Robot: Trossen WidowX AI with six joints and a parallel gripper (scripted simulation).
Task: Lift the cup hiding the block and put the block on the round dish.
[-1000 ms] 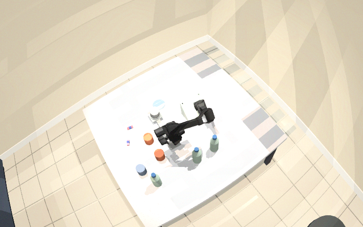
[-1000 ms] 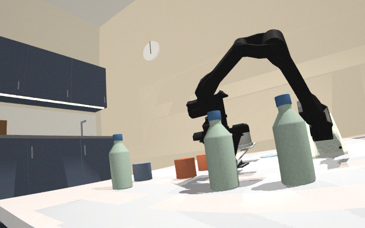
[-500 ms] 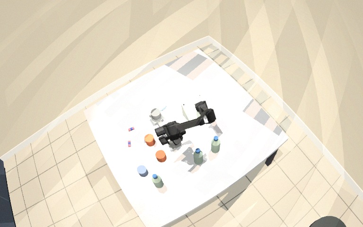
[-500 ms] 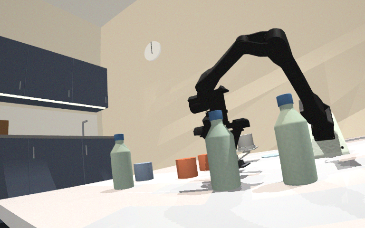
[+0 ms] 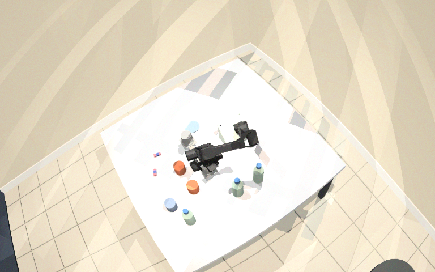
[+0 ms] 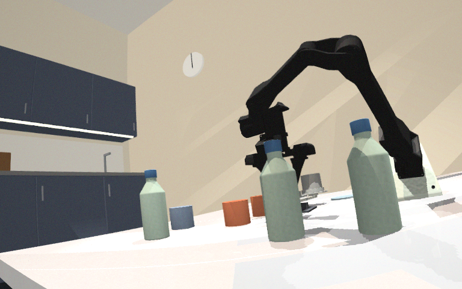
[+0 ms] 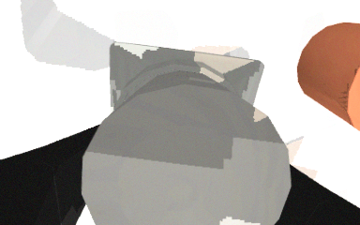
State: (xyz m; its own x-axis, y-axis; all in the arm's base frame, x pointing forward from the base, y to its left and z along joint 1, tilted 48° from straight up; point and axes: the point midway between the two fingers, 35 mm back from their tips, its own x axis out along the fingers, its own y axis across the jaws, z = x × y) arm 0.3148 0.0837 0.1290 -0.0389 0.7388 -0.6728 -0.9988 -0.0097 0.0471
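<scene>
Right now my gripper tip is 10 mm above the grey block. The rest, counted from my gripper tip: blue cup 320 mm ahead, 100 mm to the left, 50 mm below; balance 130 mm to the right, 40 mm below; grey cup 280 mm to the right.
</scene>
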